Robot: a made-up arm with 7 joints.
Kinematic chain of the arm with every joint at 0, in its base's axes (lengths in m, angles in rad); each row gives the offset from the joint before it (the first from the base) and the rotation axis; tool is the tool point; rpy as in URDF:
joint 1: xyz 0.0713 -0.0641 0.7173 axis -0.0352 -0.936 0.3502
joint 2: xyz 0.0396 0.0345 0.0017 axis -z
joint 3: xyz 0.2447 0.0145 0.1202 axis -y
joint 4: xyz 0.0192 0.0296 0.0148 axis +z
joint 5: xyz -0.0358 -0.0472 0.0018 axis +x
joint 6: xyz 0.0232 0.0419 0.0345 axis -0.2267 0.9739 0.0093
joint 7: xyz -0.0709 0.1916 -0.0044 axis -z
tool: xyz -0.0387 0.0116 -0.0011 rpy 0 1.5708 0
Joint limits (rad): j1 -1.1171..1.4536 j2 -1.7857..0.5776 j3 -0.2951..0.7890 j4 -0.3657..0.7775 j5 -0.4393..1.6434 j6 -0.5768..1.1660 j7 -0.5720..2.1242
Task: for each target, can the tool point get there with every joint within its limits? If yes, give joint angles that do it. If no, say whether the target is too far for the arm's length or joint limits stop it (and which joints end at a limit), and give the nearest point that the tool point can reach.
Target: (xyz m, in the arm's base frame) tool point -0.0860 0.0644 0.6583
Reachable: yes | joints 0.6127 -1.4191 0.5887 0.4333 -0.1171 -0.2092 0.3971
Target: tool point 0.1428 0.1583 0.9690
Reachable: yes | joints -0.0936 -0.3392 0.4616 0.2345 0.5941 0.4176 1.2777
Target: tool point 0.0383 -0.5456 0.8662
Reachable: no: joint limits stop it (at a limit: joint 1, joint 2, joint 5, joint 7) | nearest point -0.1763 -0.2485 0.8863 | short by 0.367 m
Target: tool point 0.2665 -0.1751 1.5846
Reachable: no: too far | nearest point 0.1965 -0.1163 1.2633 | short by 0.334 m
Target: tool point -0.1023 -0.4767 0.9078
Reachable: no: joint limits stop it (at a limit: joint 1, joint 2, joint 5) | nearest point -0.1908 -0.2695 0.9577 | short by 0.231 m
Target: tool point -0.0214 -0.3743 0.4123
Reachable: no: joint limits stop it (at a limit: joint 1, joint 2, joint 3, joint 6) | nearest point -0.1001 -0.1160 0.5264 | short by 0.293 m
